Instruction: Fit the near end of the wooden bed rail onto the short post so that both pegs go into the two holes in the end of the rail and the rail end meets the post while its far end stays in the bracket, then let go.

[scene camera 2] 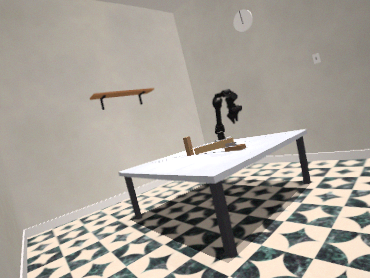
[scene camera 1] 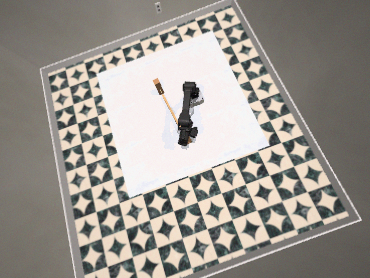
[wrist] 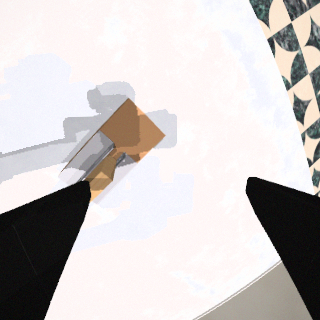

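Seen in the pictures: gripper, fingertip midpoint: (scene camera 2: 235,122) (wrist: 169,186); arm's base, origin of the base link: (scene camera 2: 221,139) (scene camera 1: 194,95).
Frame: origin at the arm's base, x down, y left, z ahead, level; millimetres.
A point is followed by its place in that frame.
The wooden bed rail (scene camera 1: 170,108) {z 242, x 3, y 44 mm} (scene camera 2: 214,146) {z 244, x 27, y 121 mm} (wrist: 103,175) {z 206, x -23, y 306 mm} lies over the table, one end close to the upright short post (scene camera 1: 156,81) {z 276, x -100, y -185 mm} (scene camera 2: 188,145) {z 294, x -19, y -166 mm}. Whether they touch or the pegs are in the holes cannot be told. In the wrist view the rail's other end is at the grey bracket (wrist: 90,159) {z 193, x 42, y 285 mm}, beside a low brown block (wrist: 131,129) {z 196, x 44, y 361 mm} (scene camera 2: 236,147) {z 241, x 55, y 354 mm}; the left finger hides more of the rail. My gripper (scene camera 2: 235,120) {z 200, x -136, y 369 mm} (wrist: 169,186) {z 200, x -136, y 369 mm} is open and empty, high above the table near the bracket end, apart from the rail. The pegs and holes are not visible.
The arm (scene camera 1: 187,102) {z 125, x -411, y 238 mm} (scene camera 2: 218,112) {z 58, x -257, y 88 mm} stands beside the rail on the white table (scene camera 1: 135,165) {z 714, x 79, y 414 mm} (scene camera 2: 170,167) {z 688, x 80, y 54 mm}. The table's edge and the patterned floor (scene camera 1: 215,210) (wrist: 305,90) show beyond. A wooden shelf (scene camera 2: 122,93) hangs on the wall.
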